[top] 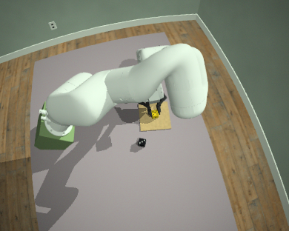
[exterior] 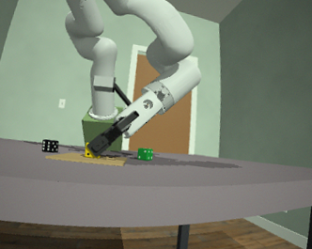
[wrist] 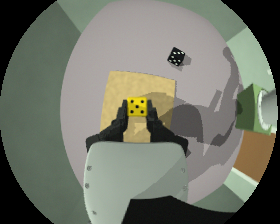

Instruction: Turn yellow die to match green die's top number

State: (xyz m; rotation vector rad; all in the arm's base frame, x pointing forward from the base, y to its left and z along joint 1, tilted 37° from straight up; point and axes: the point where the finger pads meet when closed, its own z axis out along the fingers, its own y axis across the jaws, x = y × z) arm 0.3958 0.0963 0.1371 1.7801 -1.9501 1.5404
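The yellow die is 10 mm to the right of my hand and 10 mm below it. Round my hand: green die 100 mm to the left, 100 mm behind, 20 mm below; then black die 140 mm to the right, 60 mm behind, 20 mm below; then mat 30 mm below, 10 mm to the right.
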